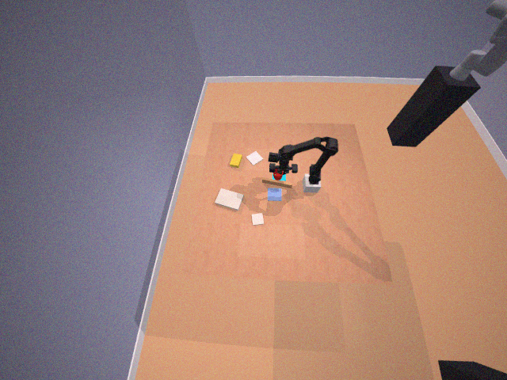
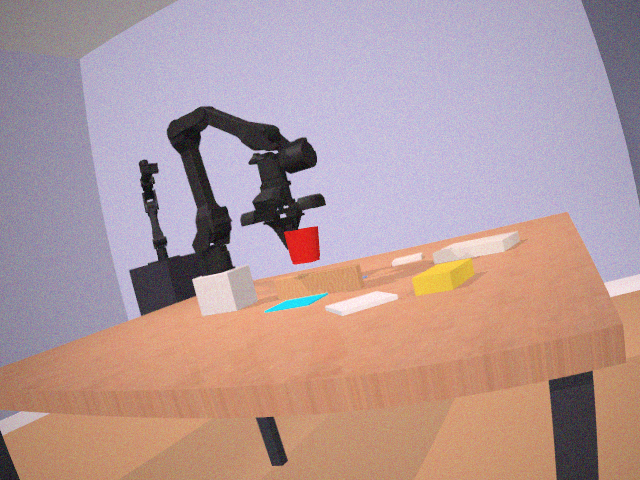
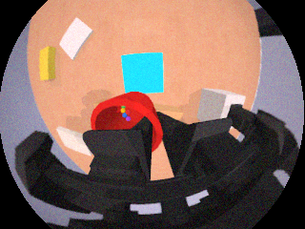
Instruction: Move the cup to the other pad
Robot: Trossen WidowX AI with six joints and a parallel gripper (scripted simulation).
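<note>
Now: gripper tip 120 mm above the cyan pad, 60 mm to the left of it and 20 mm short of it. Also, from my gripper tip: wooden bar (100 mm below, 30 mm ahead, 20 mm to the left); red cup (30 mm ahead); light blue pad (120 mm below, 110 mm to the left, 40 mm ahead).
</note>
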